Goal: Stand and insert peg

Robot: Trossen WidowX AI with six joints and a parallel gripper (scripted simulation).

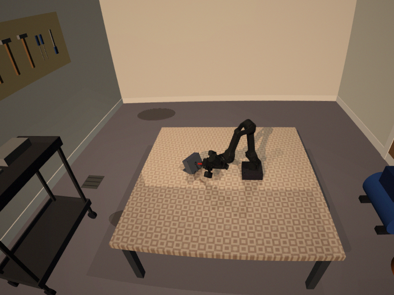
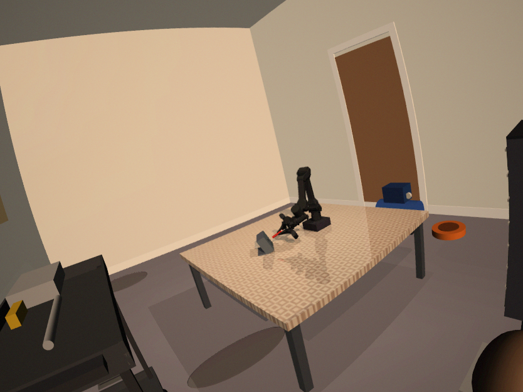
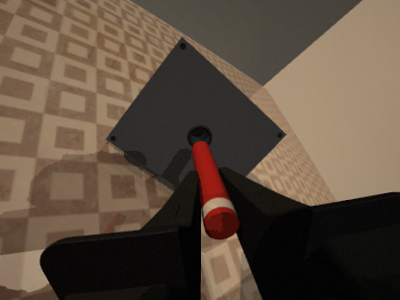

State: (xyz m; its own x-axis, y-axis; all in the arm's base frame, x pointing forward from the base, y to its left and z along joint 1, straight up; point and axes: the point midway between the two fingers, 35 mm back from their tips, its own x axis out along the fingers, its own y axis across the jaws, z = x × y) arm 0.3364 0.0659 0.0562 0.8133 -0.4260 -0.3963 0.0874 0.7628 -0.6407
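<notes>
Now: the grey sloped panel 80 mm ahead of my gripper tip, 40 mm to the right of it and 40 mm below it. The rest, counted from my gripper tip: red peg (10 mm to the left, 10 mm behind, 10 mm above).
</notes>
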